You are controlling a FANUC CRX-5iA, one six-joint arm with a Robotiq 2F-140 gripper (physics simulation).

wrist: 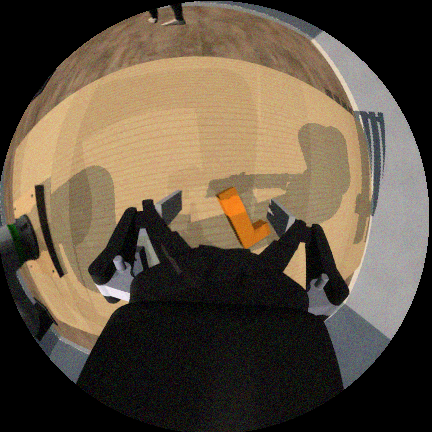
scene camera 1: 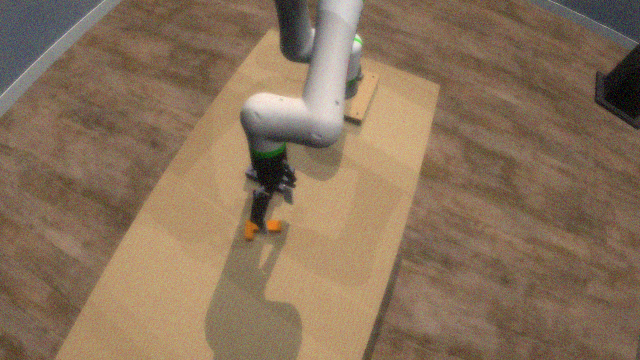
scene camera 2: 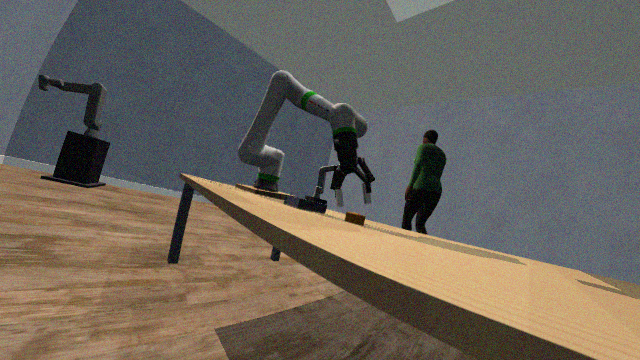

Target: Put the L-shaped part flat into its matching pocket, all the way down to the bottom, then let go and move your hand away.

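The orange L-shaped part lies flat on the table, outside the tray. My gripper is open and empty, above the part, with clear height between fingertips and part in scene view 2. In the wrist view the part shows between the fingers, nearer the right one. In scene view 1 a finger hides its middle. A grey tray stands behind the gripper, toward the arm's base. The gripper hides most of it, and its pocket's shape cannot be made out.
The wooden table bears the arm's base on a board. Shadows of the arm lie across the table. A person in green stands beyond the table. Another robot on a black pedestal stands at the left on the floor.
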